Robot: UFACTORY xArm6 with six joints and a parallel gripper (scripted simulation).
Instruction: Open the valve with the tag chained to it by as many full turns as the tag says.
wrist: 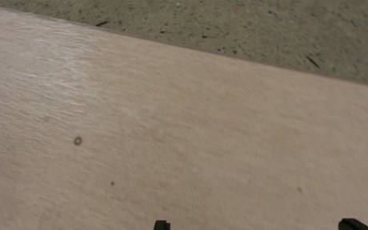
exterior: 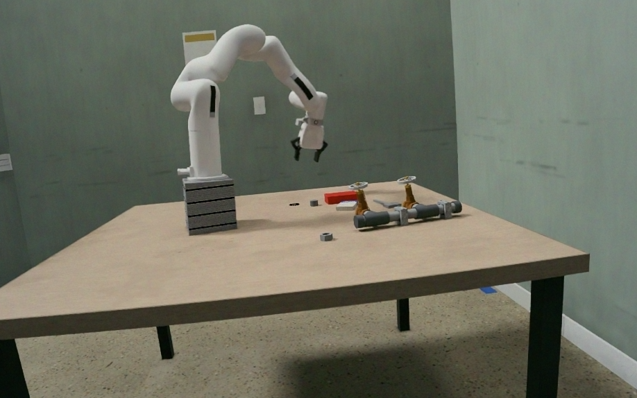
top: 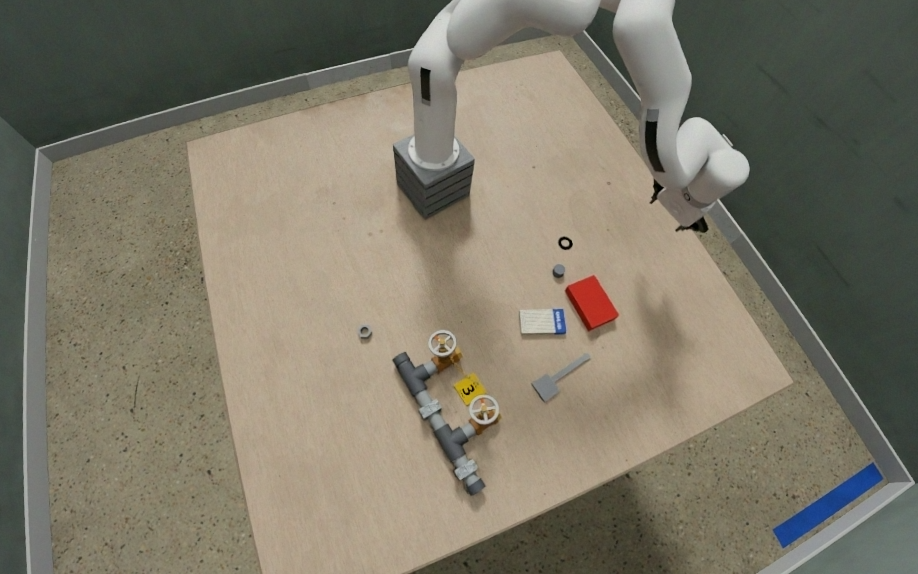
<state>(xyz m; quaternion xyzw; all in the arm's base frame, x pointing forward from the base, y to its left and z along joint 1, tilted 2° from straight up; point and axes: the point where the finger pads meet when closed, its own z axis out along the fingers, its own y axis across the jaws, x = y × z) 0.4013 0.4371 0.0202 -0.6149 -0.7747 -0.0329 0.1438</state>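
Now: the yellow tag 140 mm ahead of my hand, 590 mm to the right of it and 160 mm below it. Round my hand: black ring 100 mm behind, 190 mm to the right, 160 mm below; white card 70 mm ahead, 370 mm to the right, 150 mm below; red block 80 mm ahead, 230 mm to the right, 140 mm below.
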